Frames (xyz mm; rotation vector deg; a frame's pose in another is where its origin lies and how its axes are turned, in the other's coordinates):
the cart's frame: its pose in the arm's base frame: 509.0 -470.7 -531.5 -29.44 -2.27 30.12
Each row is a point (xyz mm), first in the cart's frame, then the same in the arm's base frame.
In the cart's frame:
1: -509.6 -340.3 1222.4
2: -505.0 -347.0 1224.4
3: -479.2 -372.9 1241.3
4: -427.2 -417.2 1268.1
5: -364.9 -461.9 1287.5
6: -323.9 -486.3 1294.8
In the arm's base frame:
1: 25.0 -411.7 746.0
2: 31.8 -413.5 750.5
3: 63.5 -412.4 775.3
4: 125.0 -407.5 815.0
5: 196.8 -401.3 847.6
6: 242.6 -396.0 861.8

